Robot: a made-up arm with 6 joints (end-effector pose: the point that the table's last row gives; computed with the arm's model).
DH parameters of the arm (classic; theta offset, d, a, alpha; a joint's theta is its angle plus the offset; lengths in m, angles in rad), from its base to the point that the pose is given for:
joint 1: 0 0.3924 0 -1.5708
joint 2: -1.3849 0 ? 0
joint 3: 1.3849 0 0.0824 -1.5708
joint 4: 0 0.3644 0 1.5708
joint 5: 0 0 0.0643 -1.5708
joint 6: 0 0.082 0 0
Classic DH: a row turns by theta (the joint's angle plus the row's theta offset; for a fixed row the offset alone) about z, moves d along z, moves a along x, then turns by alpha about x.
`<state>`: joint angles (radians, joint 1 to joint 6).
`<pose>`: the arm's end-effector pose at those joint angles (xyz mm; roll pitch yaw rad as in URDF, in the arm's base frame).
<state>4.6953 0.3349 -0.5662 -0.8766 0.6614 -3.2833</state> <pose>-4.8 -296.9 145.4 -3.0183 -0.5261 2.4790</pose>
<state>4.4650 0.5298 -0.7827 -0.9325 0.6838 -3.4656</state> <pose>-84.7 -329.0 124.5 -3.1031 -0.5636 2.4980</pose>
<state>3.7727 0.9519 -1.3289 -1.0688 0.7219 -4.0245</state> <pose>-362.7 -258.6 78.1 2.9394 -0.5884 2.5224</pose>
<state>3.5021 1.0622 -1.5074 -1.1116 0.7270 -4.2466</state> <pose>-452.5 -164.4 73.4 2.8561 -0.5827 2.5148</pose>
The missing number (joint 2, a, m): 0.2192
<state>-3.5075 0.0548 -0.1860 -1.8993 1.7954 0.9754</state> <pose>-171.3 161.2 214.7 1.2757 0.4492 2.9417</pose>
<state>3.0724 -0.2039 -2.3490 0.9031 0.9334 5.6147</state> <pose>-200.9 -7.8 1034.4 0.7382 -1.2708 -0.1269</pose>
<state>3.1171 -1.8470 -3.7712 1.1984 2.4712 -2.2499</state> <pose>389.9 -104.0 76.9 -0.6745 0.2533 2.9350</pose>
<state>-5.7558 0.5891 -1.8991 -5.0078 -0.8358 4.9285</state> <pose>518.0 186.6 562.0 1.3668 -1.3933 1.5093</pose>
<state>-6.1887 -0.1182 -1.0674 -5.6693 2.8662 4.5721</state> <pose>294.8 76.6 509.9 -1.3658 -0.7008 1.3728</pose>
